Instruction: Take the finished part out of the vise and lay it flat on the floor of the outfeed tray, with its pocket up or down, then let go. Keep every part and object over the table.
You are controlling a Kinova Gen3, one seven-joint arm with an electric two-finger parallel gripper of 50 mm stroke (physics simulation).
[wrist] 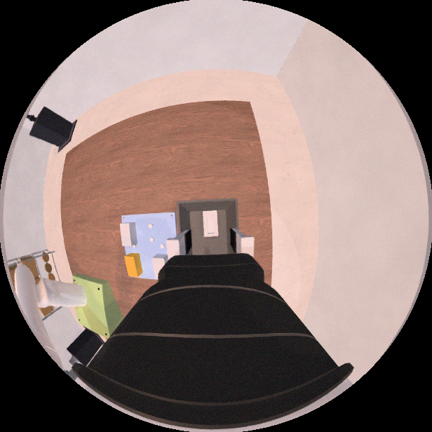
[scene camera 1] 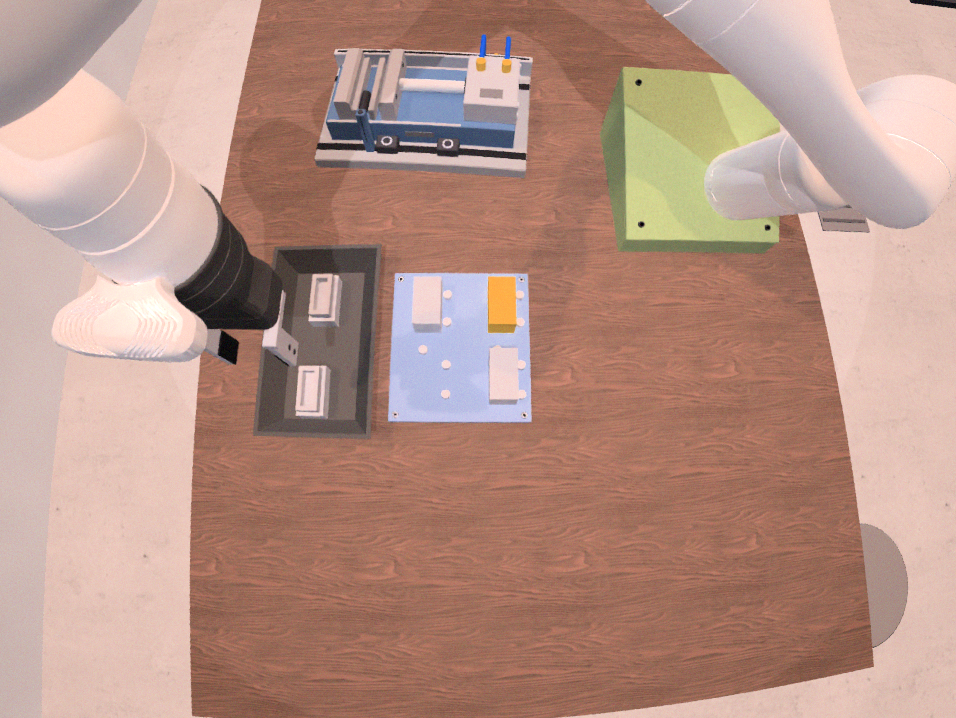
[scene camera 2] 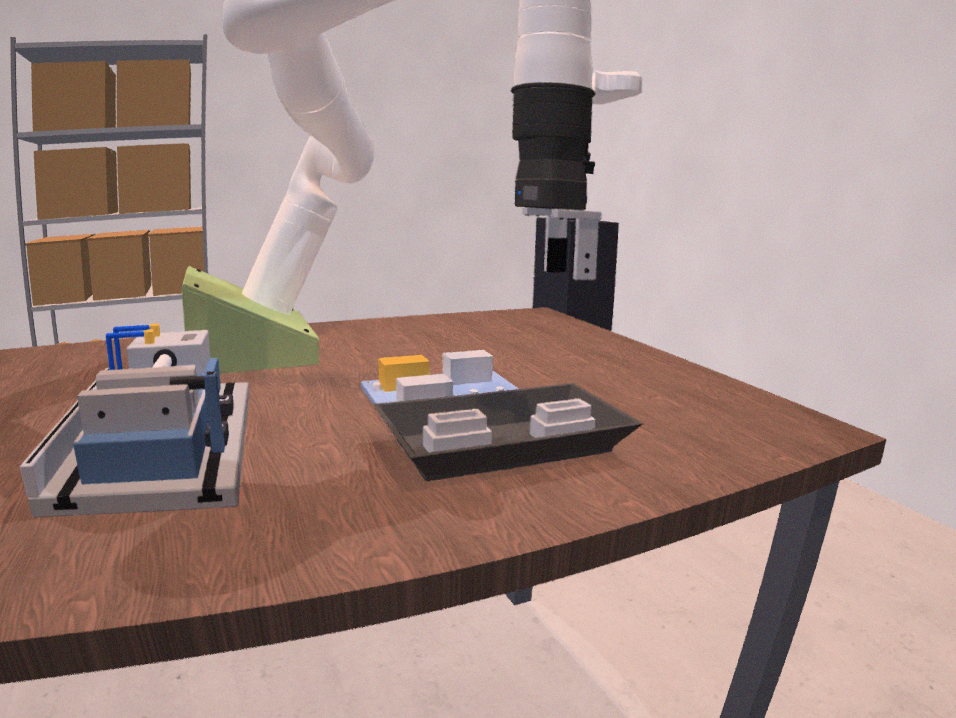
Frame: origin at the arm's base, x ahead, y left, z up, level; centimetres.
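Where they show: gripper, fingertip midpoint: (scene camera 1: 263,353) (scene camera 2: 568,275); arm's base, link origin: (scene camera 1: 735,185) (scene camera 2: 266,303).
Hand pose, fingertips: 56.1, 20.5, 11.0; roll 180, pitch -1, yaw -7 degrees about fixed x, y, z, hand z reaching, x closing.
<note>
Things, the pixels of their centre, and the offset from my fingertips, as dx, dy, dz. "*": a spot on its surface instead.
- blue vise, body centre: (scene camera 2: 154,402) (scene camera 1: 424,97) -16.3, -39.7, -13.3
- light-blue plate, body centre: (scene camera 1: 460,345) (scene camera 2: 448,397) -18.0, -4.1, -17.8
- orange block, body centre: (scene camera 1: 501,305) (scene camera 2: 403,372) -23.4, -8.0, -15.6
- handle, surface spot: (scene camera 2: 214,409) (scene camera 1: 360,129) * -7.4, -33.7, -11.8
Two white stepped parts lie flat, pocket up and apart, on the floor of the dark outfeed tray (scene camera 1: 374,340) (scene camera 2: 510,459) (wrist: 232,212). One part (scene camera 1: 312,391) (scene camera 2: 562,418) (wrist: 210,223) is at the end away from the vise. The other part (scene camera 1: 324,299) (scene camera 2: 456,430) is at the end nearer the vise; the wrist view does not show it. My gripper (scene camera 1: 253,351) (scene camera 2: 571,262) (wrist: 210,237) is open and empty, pointing down well above the tray. The blue vise (scene camera 1: 421,132) (scene camera 2: 139,455) shows no part between its jaws in scene camera 1.
A light-blue plate (scene camera 1: 417,386) (scene camera 2: 370,392) (wrist: 160,225) beside the tray carries an orange block (scene camera 1: 501,303) (scene camera 2: 403,372) (wrist: 133,265) and two white blocks. The green arm base (scene camera 1: 672,193) (scene camera 2: 247,347) (wrist: 97,300) stands farther off. A handle (scene camera 1: 364,129) (scene camera 2: 214,409) rises at the vise's side.
</note>
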